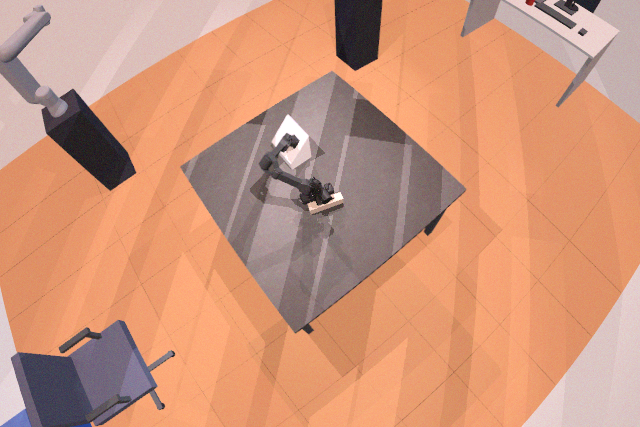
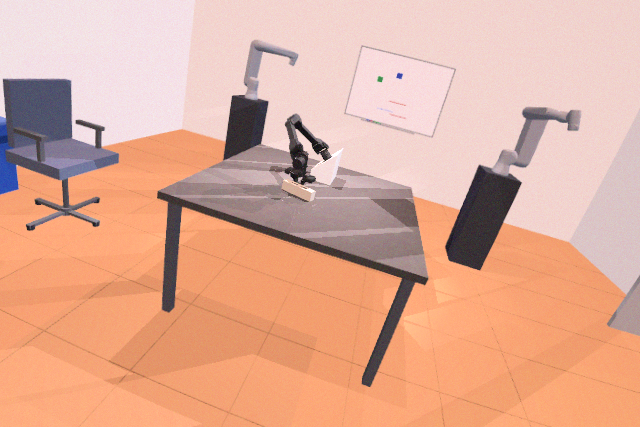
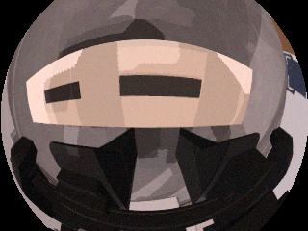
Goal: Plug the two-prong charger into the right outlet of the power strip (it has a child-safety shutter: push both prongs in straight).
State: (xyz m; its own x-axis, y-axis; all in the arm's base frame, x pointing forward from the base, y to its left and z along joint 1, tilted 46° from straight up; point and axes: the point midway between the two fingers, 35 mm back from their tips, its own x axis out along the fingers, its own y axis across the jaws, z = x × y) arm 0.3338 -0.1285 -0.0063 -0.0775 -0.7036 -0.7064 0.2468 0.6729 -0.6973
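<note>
My gripper tip is now 2 cm short of the two-prong charger and 1 cm below it.
</note>
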